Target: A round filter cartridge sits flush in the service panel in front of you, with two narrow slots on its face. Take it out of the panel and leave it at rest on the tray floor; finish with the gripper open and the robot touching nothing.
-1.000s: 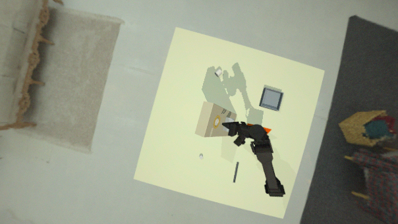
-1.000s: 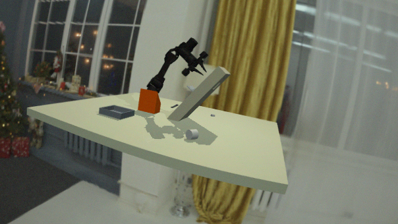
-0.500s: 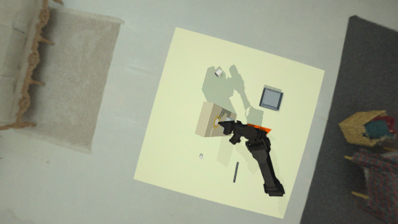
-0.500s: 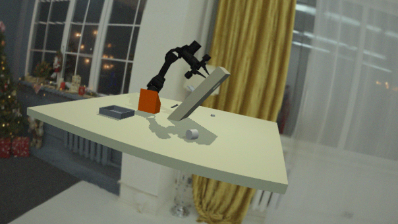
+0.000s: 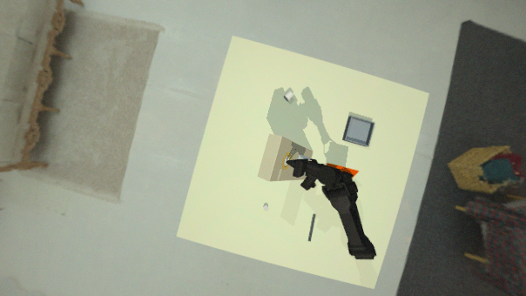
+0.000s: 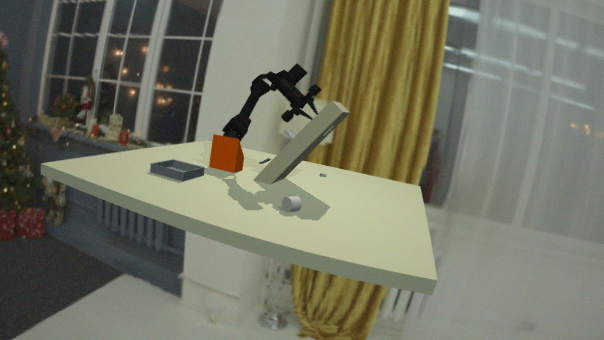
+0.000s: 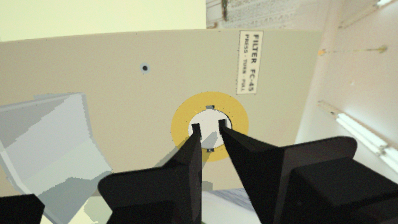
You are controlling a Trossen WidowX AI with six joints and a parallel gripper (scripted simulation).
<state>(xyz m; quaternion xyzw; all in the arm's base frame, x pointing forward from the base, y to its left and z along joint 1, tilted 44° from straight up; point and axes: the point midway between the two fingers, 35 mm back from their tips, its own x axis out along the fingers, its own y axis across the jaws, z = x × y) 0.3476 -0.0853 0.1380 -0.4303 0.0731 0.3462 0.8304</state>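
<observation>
My gripper tip is 20 mm short of the round filter cartridge and 10 mm above it. From my gripper tip the other things lie so: grey tray 380 mm behind, 320 mm to the right, 260 mm below; service panel 30 mm behind, 90 mm below.
</observation>
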